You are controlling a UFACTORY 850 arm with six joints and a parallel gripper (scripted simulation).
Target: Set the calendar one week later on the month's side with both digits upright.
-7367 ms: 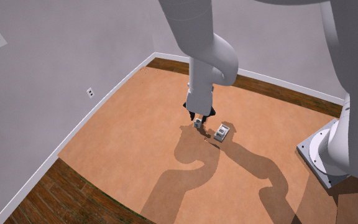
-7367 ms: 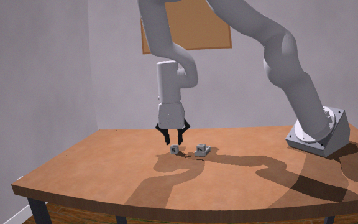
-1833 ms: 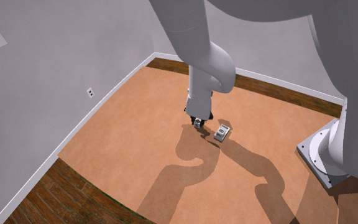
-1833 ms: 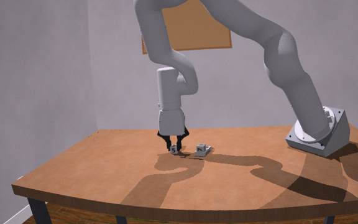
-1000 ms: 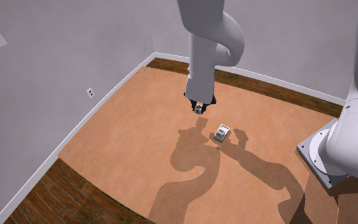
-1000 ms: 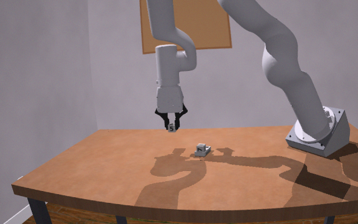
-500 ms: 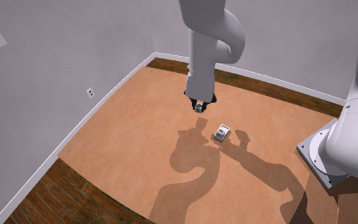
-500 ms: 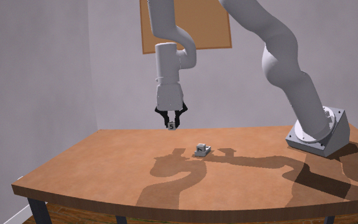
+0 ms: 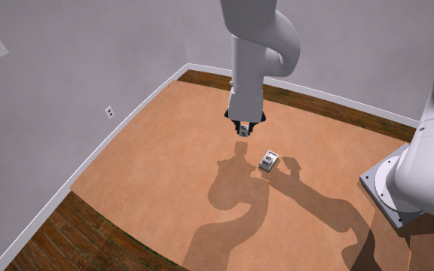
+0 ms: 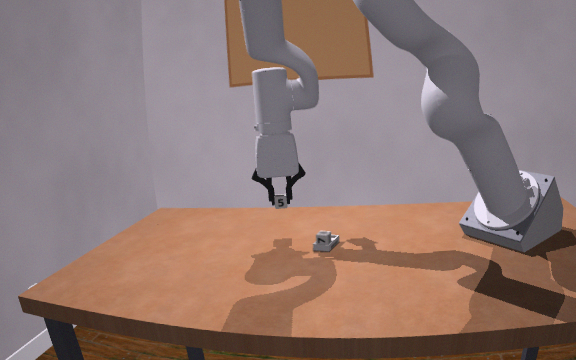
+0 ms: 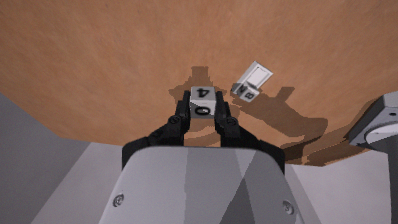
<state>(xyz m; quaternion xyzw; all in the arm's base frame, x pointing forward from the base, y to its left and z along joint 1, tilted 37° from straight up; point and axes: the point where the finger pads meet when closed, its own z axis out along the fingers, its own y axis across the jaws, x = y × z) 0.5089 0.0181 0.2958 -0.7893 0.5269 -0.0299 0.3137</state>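
My hand is 110 mm past the white calendar tray, 20 mm to the left of it and 120 mm above it.
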